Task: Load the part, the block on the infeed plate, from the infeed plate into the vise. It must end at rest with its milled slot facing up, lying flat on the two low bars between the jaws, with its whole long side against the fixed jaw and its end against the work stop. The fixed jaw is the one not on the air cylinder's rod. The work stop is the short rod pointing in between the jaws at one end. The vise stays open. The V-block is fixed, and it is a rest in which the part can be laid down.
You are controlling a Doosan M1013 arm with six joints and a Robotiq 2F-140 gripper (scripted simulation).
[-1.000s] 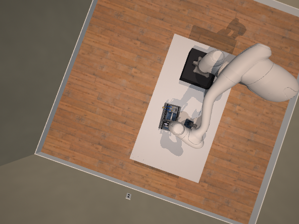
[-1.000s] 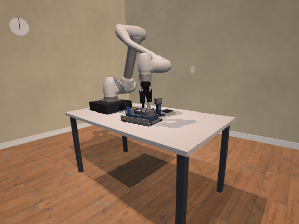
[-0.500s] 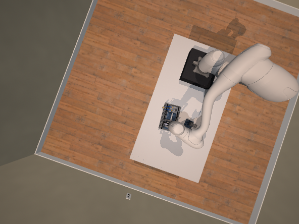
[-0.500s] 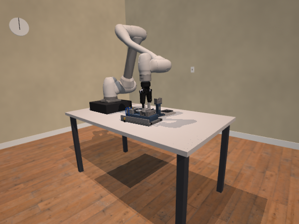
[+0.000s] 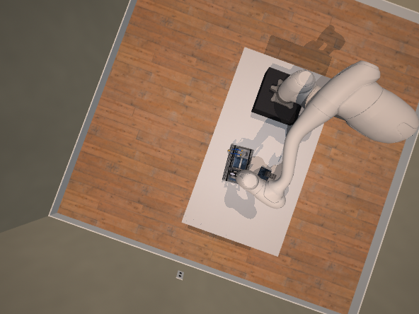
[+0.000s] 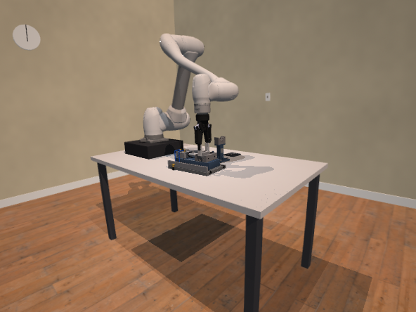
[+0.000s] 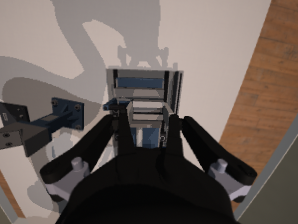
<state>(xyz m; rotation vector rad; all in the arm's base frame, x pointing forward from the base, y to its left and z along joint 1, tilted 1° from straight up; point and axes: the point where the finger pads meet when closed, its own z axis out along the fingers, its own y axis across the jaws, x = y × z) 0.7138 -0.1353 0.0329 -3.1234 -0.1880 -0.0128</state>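
The part is 2 cm below my hand. Round my hand: vise base: 7 cm behind, 1 cm to the left, 8 cm below.
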